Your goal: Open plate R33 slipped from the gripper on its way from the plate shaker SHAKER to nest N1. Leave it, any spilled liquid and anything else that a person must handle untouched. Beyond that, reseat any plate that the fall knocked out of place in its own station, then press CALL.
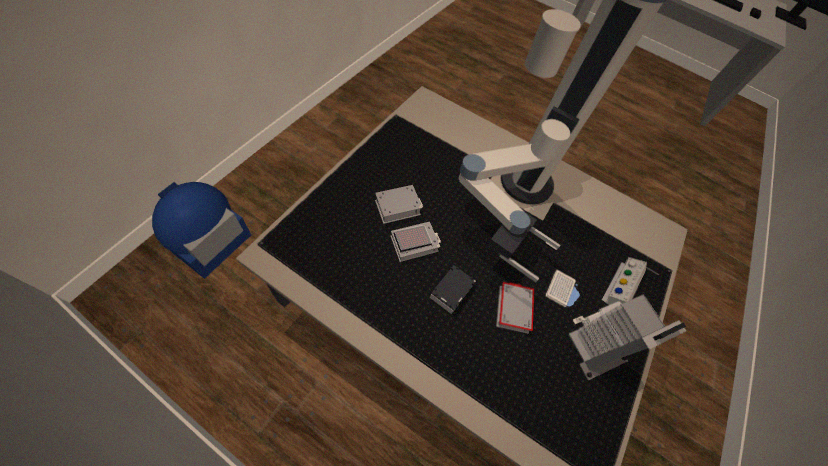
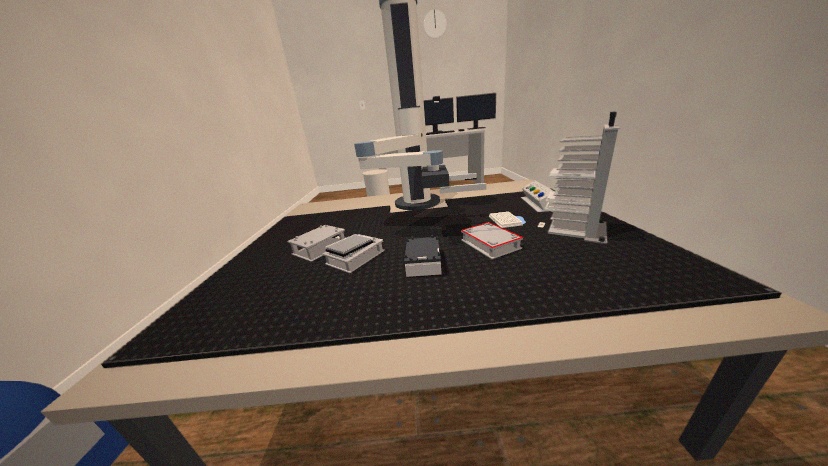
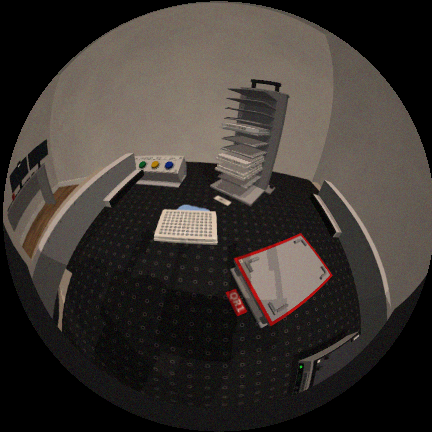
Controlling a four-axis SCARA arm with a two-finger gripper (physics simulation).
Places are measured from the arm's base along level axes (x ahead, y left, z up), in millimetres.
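Pixels of known places: gripper, fingertip midpoint: point(image 1: 548, 263) point(image 2: 480, 180) point(image 3: 230, 168); arm's base, origin of the base link: point(image 1: 526, 182) point(image 2: 417, 202).
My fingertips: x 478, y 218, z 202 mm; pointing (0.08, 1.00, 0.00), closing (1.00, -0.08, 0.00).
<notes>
For each thing: its middle in the pictures, then the offset to it from my fingertips. "*": a spot on its surface instead.
- Plate R33, body centre: point(image 3: 186, 224) point(image 1: 560, 288) point(image 2: 505, 219) dy +116, dx -60, dz -182 mm
- blue liquid, body centre: point(image 3: 189, 217) point(image 1: 566, 292) dy +145, dx -59, dz -188 mm
- dark-topped shaker, surface spot: point(image 2: 422, 248) point(image 1: 453, 287) * dy -233, dx +212, dz -134 mm
- plate, body centre: point(image 2: 349, 243) point(image 1: 413, 237) dy -466, dx +129, dz -129 mm
- nest, body centre: point(image 2: 318, 240) point(image 1: 398, 203) dy -610, dx +18, dz -156 mm
- Button panel, body centre: point(image 3: 152, 167) point(image 1: 627, 283) point(image 2: 539, 194) dy +330, dx -222, dz -147 mm
- QR1, body centre: point(image 3: 287, 274) point(image 2: 490, 238) point(image 1: 515, 307) dy -4, dx +128, dz -166 mm
- tall shelf rack, body centre: point(image 3: 252, 131) point(image 1: 625, 335) point(image 2: 586, 176) dy +320, dx +84, dz -2 mm
- small white piece, surface spot: point(image 3: 222, 200) point(image 2: 540, 224) * dy +222, dx +18, dz -187 mm
Plate R33 point(image 1: 561, 287) point(image 2: 505, 218) point(image 3: 187, 225), a white open well plate, lies on the black mat, with blue liquid point(image 1: 573, 296) point(image 2: 520, 219) point(image 3: 194, 207) at its edge. My gripper point(image 1: 548, 263) point(image 2: 480, 181) point(image 3: 230, 168) is open and empty, above the mat near R33. The dark-topped shaker point(image 1: 453, 287) point(image 2: 422, 248) point(image 3: 335, 360) bears no plate. A plate point(image 1: 413, 237) point(image 2: 350, 244) lies on one grey nest; whether it sits fully flat is unclear. The other nest point(image 1: 398, 200) point(image 2: 316, 236) is bare. Button panel point(image 1: 625, 280) point(image 2: 537, 195) point(image 3: 160, 177) has green, yellow and blue buttons; CALL is not legible.
Red-edged stand QR1 point(image 1: 516, 306) point(image 2: 491, 235) point(image 3: 282, 275) is bare, between R33 and the shaker. A tall shelf rack point(image 1: 646, 315) point(image 2: 602, 179) point(image 3: 280, 145) holds several plates. A small white piece point(image 1: 579, 319) point(image 2: 541, 224) point(image 3: 222, 200) lies near its base.
</notes>
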